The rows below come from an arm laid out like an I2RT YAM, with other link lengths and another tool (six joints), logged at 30 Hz.
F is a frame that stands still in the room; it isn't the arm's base.
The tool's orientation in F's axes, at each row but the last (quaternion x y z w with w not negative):
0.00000 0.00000 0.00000 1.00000
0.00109 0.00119 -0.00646 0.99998
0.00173 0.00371 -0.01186 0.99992
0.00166 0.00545 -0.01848 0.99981
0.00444 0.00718 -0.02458 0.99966
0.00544 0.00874 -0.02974 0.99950
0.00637 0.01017 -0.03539 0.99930
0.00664 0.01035 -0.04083 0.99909
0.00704 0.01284 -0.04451 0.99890
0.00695 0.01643 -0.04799 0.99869
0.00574 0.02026 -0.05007 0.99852
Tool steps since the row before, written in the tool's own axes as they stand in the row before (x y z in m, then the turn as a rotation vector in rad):
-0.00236 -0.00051 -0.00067 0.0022 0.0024 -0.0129
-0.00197 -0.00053 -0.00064 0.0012 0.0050 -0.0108
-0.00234 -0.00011 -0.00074 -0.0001 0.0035 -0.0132
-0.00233 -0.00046 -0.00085 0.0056 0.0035 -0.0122
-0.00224 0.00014 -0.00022 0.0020 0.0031 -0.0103
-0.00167 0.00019 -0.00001 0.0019 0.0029 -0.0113
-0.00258 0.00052 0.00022 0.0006 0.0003 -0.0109
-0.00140 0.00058 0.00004 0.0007 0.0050 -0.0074
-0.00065 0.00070 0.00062 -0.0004 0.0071 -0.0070
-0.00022 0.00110 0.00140 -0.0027 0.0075 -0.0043
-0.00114 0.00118 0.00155 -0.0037 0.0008 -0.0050
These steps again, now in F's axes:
-0.00236 -0.00051 -0.00067 0.0022 0.0024 -0.0129
-0.00198 -0.00050 -0.00064 0.0012 0.0050 -0.0108
-0.00235 -0.00005 -0.00072 -0.0001 0.0035 -0.0132
-0.00235 -0.00037 -0.00083 0.0056 0.0033 -0.0122
-0.00223 0.00025 -0.00019 0.0020 0.0031 -0.0103
-0.00166 0.00029 0.00002 0.0019 0.0029 -0.0113
-0.00253 0.00070 0.00028 0.0004 0.0004 -0.0109
-0.00135 0.00069 0.00008 0.0010 0.0050 -0.0074
-0.00057 0.00075 0.00065 0.0001 0.0072 -0.0069
-0.00007 0.00109 0.00142 -0.0021 0.0078 -0.0041
-0.00095 0.00127 0.00161 -0.0038 0.0012 -0.0048

